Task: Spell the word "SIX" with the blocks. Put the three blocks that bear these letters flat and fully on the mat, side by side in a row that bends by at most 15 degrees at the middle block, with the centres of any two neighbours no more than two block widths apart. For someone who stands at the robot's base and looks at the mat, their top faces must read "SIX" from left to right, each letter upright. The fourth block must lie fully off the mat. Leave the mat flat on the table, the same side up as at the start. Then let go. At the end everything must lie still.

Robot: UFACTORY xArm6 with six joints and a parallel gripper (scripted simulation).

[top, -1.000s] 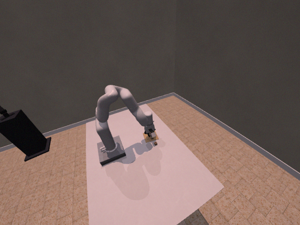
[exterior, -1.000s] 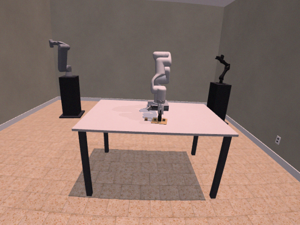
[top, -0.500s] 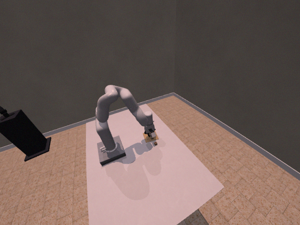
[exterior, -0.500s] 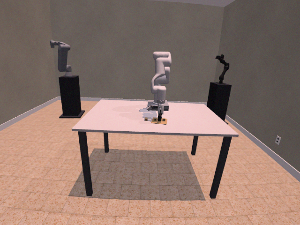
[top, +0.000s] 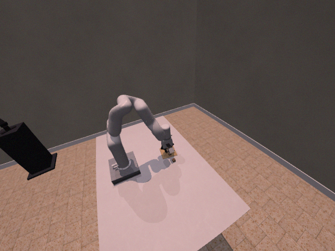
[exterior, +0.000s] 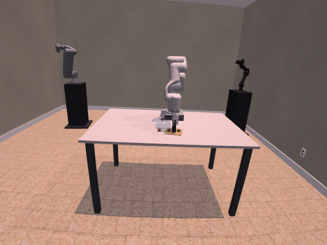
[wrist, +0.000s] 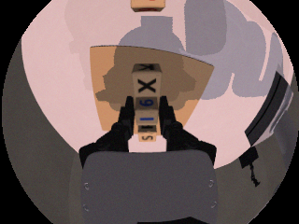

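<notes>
Now: hand 2 cm above the tan mat.
</notes>
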